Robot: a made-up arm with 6 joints. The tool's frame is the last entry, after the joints.
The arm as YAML. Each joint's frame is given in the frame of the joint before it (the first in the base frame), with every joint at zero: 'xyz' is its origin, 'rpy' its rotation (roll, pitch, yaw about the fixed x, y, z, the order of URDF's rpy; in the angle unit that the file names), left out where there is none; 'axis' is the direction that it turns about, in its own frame. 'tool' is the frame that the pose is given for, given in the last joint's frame.
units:
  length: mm
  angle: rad
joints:
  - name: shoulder
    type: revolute
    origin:
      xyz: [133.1, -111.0, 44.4]
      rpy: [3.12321, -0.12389, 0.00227]
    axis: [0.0, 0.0, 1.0]
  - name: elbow
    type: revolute
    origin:
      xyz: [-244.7, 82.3, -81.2]
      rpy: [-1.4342, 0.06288, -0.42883]
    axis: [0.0, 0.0, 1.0]
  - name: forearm
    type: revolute
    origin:
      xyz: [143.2, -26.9, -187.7]
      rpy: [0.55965, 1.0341, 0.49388]
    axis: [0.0, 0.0, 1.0]
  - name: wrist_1
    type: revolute
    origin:
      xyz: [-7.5, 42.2, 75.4]
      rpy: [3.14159, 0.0, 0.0]
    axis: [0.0, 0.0, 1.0]
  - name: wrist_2
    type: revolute
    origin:
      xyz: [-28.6, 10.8, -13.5]
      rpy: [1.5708, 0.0, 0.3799]
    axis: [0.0, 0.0, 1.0]
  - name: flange
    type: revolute
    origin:
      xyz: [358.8, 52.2, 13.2]
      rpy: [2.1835, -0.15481, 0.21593]
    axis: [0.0, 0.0, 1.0]
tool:
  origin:
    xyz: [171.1, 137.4, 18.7]
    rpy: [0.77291, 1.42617, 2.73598]
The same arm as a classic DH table. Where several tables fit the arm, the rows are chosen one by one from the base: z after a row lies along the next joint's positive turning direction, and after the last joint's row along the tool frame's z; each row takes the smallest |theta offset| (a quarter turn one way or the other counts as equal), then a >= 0, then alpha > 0; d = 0 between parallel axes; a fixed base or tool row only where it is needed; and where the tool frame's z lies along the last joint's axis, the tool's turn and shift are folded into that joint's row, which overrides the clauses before.
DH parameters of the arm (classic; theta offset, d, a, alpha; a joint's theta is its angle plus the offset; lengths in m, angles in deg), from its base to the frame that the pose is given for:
base (fixed): 81.67 1.2182 -0.0905 172.82
shoulder: 56.54 1.1058 -0.2565 -82.19
elbow: 85.84 -0.2871 -0.0072 64.32
forearm: 27.61 0 0.0429 180
wrist_1: -58.15 -0.2504 0.0226 -90
wrist_2: 18.56 0.0372 -0.3568 -124.62
flange: 32.98 0.0908 -0.2103 84.08
tool (fixed): -84.19 0.063 0 0

